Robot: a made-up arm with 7 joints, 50 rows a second.
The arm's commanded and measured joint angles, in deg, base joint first. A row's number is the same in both.
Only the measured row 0 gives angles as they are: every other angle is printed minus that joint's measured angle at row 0.
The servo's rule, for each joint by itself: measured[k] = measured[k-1] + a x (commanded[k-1-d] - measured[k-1]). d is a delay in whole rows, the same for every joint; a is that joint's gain. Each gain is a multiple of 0.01, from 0.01 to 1. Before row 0 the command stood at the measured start. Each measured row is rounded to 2 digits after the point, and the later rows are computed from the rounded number. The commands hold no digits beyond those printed.
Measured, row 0: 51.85 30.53 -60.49 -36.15 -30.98 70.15 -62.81
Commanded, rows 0 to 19: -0.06 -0.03 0.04 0.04 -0.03 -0.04 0.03; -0.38 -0.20 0.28 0.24 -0.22 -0.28 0.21; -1.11 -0.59 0.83 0.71 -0.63 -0.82 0.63; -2.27 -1.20 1.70 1.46 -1.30 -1.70 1.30; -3.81 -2.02 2.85 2.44 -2.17 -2.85 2.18; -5.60 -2.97 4.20 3.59 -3.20 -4.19 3.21; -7.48 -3.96 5.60 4.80 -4.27 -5.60 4.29; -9.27 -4.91 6.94 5.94 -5.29 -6.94 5.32; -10.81 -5.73 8.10 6.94 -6.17 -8.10 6.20; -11.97 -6.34 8.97 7.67 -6.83 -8.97 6.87; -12.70 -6.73 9.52 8.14 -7.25 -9.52 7.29; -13.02 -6.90 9.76 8.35 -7.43 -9.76 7.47; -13.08 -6.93 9.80 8.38 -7.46 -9.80 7.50; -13.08 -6.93 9.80 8.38 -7.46 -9.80 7.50; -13.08 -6.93 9.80 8.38 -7.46 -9.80 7.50; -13.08 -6.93 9.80 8.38 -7.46 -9.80 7.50; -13.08 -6.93 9.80 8.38 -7.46 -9.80 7.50; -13.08 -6.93 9.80 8.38 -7.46 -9.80 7.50; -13.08 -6.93 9.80 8.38 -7.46 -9.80 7.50; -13.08 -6.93 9.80 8.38 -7.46 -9.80 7.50
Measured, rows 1 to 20: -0.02 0.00 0.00 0.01 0.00 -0.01 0.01; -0.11 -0.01 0.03 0.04 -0.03 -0.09 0.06; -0.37 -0.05 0.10 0.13 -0.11 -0.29 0.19; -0.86 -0.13 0.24 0.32 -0.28 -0.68 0.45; -1.63 -0.26 0.47 0.62 -0.54 -1.29 0.85; -2.66 -0.45 0.81 1.04 -0.91 -2.10 1.39; -3.91 -0.70 1.24 1.57 -1.38 -3.08 2.06; -5.30 -0.99 1.75 2.18 -1.93 -4.16 2.81; -6.73 -1.32 2.32 2.85 -2.52 -5.26 3.59; -8.09 -1.67 2.92 3.52 -3.12 -6.30 4.34; -9.29 -2.02 3.51 4.17 -3.70 -7.20 5.02; -10.26 -2.36 4.07 4.76 -4.22 -7.92 5.58; -10.99 -2.68 4.59 5.27 -4.67 -8.45 6.02; -11.53 -2.98 5.06 5.71 -5.06 -8.83 6.36; -11.93 -3.26 5.49 6.08 -5.40 -9.10 6.62; -12.23 -3.52 5.88 6.40 -5.69 -9.30 6.82; -12.45 -3.76 6.23 6.68 -5.94 -9.44 6.98; -12.61 -3.98 6.55 6.92 -6.15 -9.54 7.10; -12.73 -4.19 6.84 7.12 -6.33 -9.61 7.19; -12.82 -4.38 7.11 7.30 -6.49 -9.66 7.26
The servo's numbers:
d 0
a 0.26 0.07 0.09 0.14 0.14 0.28 0.23

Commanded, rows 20 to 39: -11.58 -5.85 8.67 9.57 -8.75 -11.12 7.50; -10.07 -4.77 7.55 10.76 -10.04 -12.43 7.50; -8.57 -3.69 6.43 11.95 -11.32 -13.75 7.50; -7.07 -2.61 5.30 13.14 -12.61 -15.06 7.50; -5.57 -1.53 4.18 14.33 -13.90 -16.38 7.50; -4.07 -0.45 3.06 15.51 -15.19 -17.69 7.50; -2.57 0.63 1.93 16.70 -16.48 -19.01 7.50; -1.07 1.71 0.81 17.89 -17.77 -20.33 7.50; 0.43 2.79 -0.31 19.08 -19.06 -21.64 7.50; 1.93 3.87 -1.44 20.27 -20.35 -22.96 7.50; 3.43 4.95 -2.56 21.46 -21.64 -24.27 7.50; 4.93 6.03 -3.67 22.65 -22.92 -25.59 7.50; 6.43 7.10 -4.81 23.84 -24.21 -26.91 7.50; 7.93 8.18 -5.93 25.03 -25.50 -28.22 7.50; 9.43 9.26 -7.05 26.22 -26.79 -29.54 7.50; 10.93 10.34 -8.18 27.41 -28.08 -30.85 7.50; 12.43 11.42 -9.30 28.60 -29.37 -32.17 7.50; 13.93 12.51 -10.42 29.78 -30.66 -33.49 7.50; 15.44 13.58 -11.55 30.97 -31.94 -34.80 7.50; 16.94 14.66 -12.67 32.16 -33.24 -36.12 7.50
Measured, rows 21 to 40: -12.50 -4.48 7.25 7.62 -6.81 -10.07 7.32; -11.87 -4.50 7.28 8.06 -7.26 -10.73 7.36; -11.01 -4.44 7.20 8.60 -7.83 -11.58 7.39; -9.99 -4.31 7.03 9.24 -8.50 -12.55 7.42; -8.84 -4.12 6.77 9.95 -9.26 -13.62 7.44; -7.60 -3.86 6.44 10.73 -10.09 -14.76 7.45; -6.29 -3.55 6.03 11.57 -10.98 -15.95 7.46; -4.93 -3.18 5.56 12.45 -11.93 -17.18 7.47; -3.54 -2.76 5.03 13.38 -12.93 -18.43 7.48; -2.12 -2.30 4.45 14.34 -13.97 -19.70 7.48; -0.68 -1.79 3.82 15.34 -15.04 -20.98 7.48; 0.78 -1.24 3.15 16.36 -16.14 -22.27 7.48; 2.25 -0.66 2.43 17.41 -17.27 -23.57 7.48; 3.73 -0.04 1.68 18.48 -18.42 -24.87 7.48; 5.21 0.61 0.89 19.56 -19.59 -26.18 7.48; 6.70 1.29 0.07 20.66 -20.78 -27.49 7.48; 8.19 2.00 -0.77 21.77 -21.98 -28.80 7.48; 9.68 2.74 -1.64 22.89 -23.20 -30.11 7.48; 11.18 3.50 -2.53 24.02 -24.42 -31.42 7.48; 12.68 4.28 -3.44 25.16 -25.65 -32.74 7.48
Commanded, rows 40 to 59: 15.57 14.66 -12.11 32.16 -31.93 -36.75 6.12; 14.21 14.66 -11.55 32.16 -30.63 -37.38 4.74; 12.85 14.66 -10.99 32.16 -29.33 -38.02 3.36; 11.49 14.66 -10.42 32.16 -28.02 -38.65 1.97; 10.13 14.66 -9.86 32.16 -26.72 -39.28 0.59; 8.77 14.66 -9.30 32.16 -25.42 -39.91 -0.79; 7.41 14.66 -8.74 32.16 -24.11 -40.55 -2.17; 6.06 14.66 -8.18 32.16 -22.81 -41.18 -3.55; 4.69 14.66 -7.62 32.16 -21.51 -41.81 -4.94; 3.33 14.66 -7.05 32.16 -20.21 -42.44 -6.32; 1.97 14.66 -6.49 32.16 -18.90 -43.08 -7.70; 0.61 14.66 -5.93 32.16 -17.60 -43.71 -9.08; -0.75 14.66 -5.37 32.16 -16.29 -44.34 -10.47; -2.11 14.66 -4.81 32.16 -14.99 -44.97 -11.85; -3.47 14.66 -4.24 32.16 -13.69 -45.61 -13.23; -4.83 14.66 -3.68 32.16 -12.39 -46.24 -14.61; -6.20 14.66 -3.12 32.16 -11.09 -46.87 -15.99; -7.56 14.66 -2.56 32.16 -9.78 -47.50 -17.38; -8.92 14.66 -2.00 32.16 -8.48 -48.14 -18.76; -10.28 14.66 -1.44 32.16 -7.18 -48.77 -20.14
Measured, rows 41 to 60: 13.43 5.01 -4.22 26.14 -26.53 -33.86 7.17; 13.63 5.69 -4.88 26.98 -27.10 -34.85 6.61; 13.43 6.32 -5.43 27.71 -27.41 -35.74 5.86; 12.93 6.90 -5.88 28.33 -27.50 -36.55 4.97; 12.20 7.44 -6.24 28.87 -27.39 -37.31 3.96; 11.31 7.95 -6.52 29.33 -27.11 -38.04 2.87; 10.30 8.42 -6.72 29.73 -26.69 -38.74 1.71; 9.20 8.86 -6.85 30.07 -26.15 -39.42 0.50; 8.03 9.27 -6.92 30.36 -25.50 -40.09 -0.75; 6.81 9.65 -6.93 30.61 -24.76 -40.75 -2.03; 5.55 10.00 -6.89 30.83 -23.94 -41.40 -3.33; 4.27 10.33 -6.80 31.02 -23.05 -42.05 -4.65; 2.96 10.63 -6.67 31.18 -22.10 -42.69 -5.99; 1.64 10.91 -6.50 31.32 -21.10 -43.33 -7.34; 0.31 11.17 -6.30 31.44 -20.06 -43.97 -8.69; -1.03 11.41 -6.06 31.54 -18.99 -44.61 -10.05; -2.37 11.64 -5.80 31.63 -17.88 -45.24 -11.42; -3.72 11.85 -5.51 31.70 -16.75 -45.87 -12.79; -5.07 12.05 -5.19 31.76 -15.59 -46.51 -14.16; -6.42 12.23 -4.85 31.82 -14.41 -47.14 -15.54
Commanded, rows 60 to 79: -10.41 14.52 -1.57 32.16 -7.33 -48.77 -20.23; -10.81 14.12 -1.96 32.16 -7.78 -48.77 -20.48; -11.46 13.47 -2.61 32.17 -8.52 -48.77 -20.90; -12.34 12.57 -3.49 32.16 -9.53 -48.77 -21.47; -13.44 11.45 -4.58 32.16 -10.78 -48.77 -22.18; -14.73 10.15 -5.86 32.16 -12.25 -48.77 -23.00; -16.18 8.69 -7.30 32.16 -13.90 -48.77 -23.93; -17.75 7.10 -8.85 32.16 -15.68 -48.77 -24.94; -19.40 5.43 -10.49 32.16 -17.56 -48.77 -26.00; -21.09 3.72 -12.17 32.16 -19.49 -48.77 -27.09; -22.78 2.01 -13.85 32.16 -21.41 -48.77 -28.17; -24.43 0.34 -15.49 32.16 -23.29 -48.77 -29.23; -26.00 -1.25 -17.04 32.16 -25.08 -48.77 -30.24; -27.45 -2.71 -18.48 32.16 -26.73 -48.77 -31.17; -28.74 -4.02 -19.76 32.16 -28.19 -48.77 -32.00; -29.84 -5.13 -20.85 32.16 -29.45 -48.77 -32.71; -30.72 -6.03 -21.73 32.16 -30.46 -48.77 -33.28; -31.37 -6.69 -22.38 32.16 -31.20 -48.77 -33.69; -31.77 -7.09 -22.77 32.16 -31.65 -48.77 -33.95; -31.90 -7.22 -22.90 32.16 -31.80 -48.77 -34.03
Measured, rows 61 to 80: -7.46 12.39 -4.55 31.87 -13.42 -47.60 -16.62; -8.33 12.51 -4.32 31.91 -12.63 -47.93 -17.51; -9.14 12.58 -4.17 31.95 -12.05 -48.17 -18.29; -9.97 12.58 -4.11 31.98 -11.70 -48.34 -19.02; -10.87 12.50 -4.15 32.01 -11.57 -48.46 -19.75; -11.87 12.34 -4.30 32.03 -11.67 -48.55 -20.50; -12.99 12.08 -4.57 32.05 -11.98 -48.61 -21.29; -14.23 11.73 -4.96 32.07 -12.50 -48.65 -22.13; -15.57 11.29 -5.46 32.08 -13.21 -48.68 -23.02; -17.01 10.76 -6.06 32.09 -14.09 -48.71 -23.96; -18.51 10.15 -6.76 32.10 -15.11 -48.73 -24.93; -20.05 9.46 -7.55 32.11 -16.26 -48.74 -25.92; -21.60 8.71 -8.40 32.12 -17.49 -48.75 -26.91; -23.12 7.91 -9.31 32.13 -18.78 -48.76 -27.89; -24.58 7.07 -10.25 32.13 -20.10 -48.76 -28.84; -25.95 6.22 -11.20 32.13 -21.41 -48.76 -29.73; -27.19 5.36 -12.15 32.13 -22.68 -48.76 -30.55; -28.28 4.52 -13.07 32.13 -23.87 -48.76 -31.27; -29.19 3.71 -13.94 32.13 -24.96 -48.76 -31.89; -29.89 2.94 -14.75 32.13 -25.92 -48.76 -32.38
